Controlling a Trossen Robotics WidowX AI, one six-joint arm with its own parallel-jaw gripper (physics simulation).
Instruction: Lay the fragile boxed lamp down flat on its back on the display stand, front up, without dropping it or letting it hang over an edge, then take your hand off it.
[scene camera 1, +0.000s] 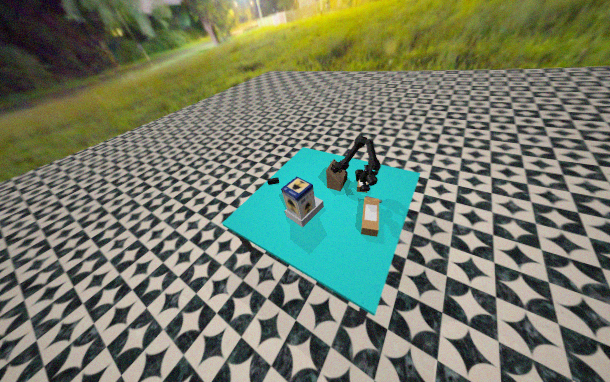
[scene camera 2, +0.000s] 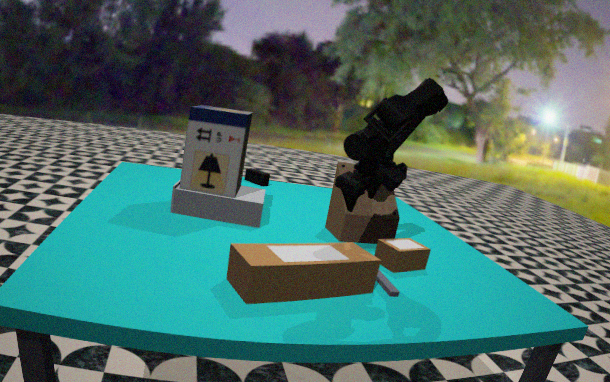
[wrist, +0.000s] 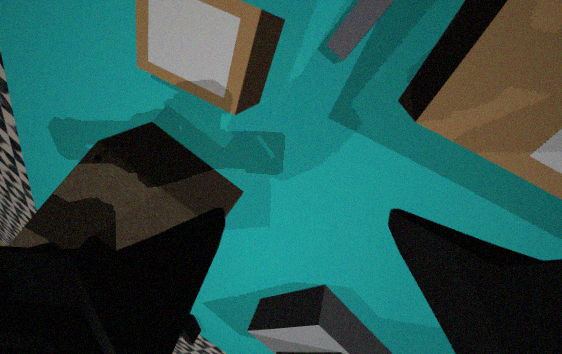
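Where they show: gripper, fingertip midpoint: (scene camera 1: 358, 186) (scene camera 2: 360, 204) (wrist: 305, 216); arm's base, origin of the base link: (scene camera 1: 334, 169).
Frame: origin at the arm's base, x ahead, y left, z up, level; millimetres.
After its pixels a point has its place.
The boxed lamp (scene camera 1: 298, 197) @(y -47, x 527, z 133 mm) (scene camera 2: 215, 155) @(y -28, x 451, z 14 mm), white with a blue top band and lamp pictures, stands upright on the low grey display stand (scene camera 1: 313, 215) @(y -8, x 434, z -154 mm) (scene camera 2: 217, 206) @(y -7, x 428, z -128 mm). It covers one part of the stand, and a strip of the stand's top shows beside it. In the wrist view, a corner of the stand (wrist: 300, 337) @(y -47, x 318, z -98 mm) shows at the bottom edge; the lamp box cannot be made out there. My gripper (scene camera 1: 363, 189) @(y 257, x 122, z -14 mm) (scene camera 2: 364, 197) @(y 257, x 122, z -14 mm) (wrist: 305, 216) @(y 257, x 122, z -14 mm) is open and empty. It points down above the table, beside the brown block and well apart from the lamp box.
The brown block (scene camera 1: 336, 176) @(y 38, x 45, z -37 mm) (scene camera 2: 345, 220) @(y 89, x 75, z -106 mm) (wrist: 135, 200) @(y 68, x -18, z -65 mm) stands near my gripper. A long carton (scene camera 1: 370, 220) @(y 419, x 357, z -94 mm) (scene camera 2: 305, 282) @(y 464, x 303, z -130 mm) (wrist: 500, 110) @(y 354, x 181, z -91 mm), a small carton (scene camera 2: 402, 258) @(y 307, x -6, z -131 mm) (wrist: 190, 40) @(y 257, x -35, z -111 mm) and a grey bar (scene camera 2: 387, 284) @(y 406, x 82, z -159 mm) (wrist: 357, 30) @(y 340, x 77, z -159 mm) lie nearby. A black object (scene camera 1: 273, 181) @(y -565, x 214, z -138 mm) (scene camera 2: 257, 177) @(y -552, x 206, z -142 mm) is by the table's edge.
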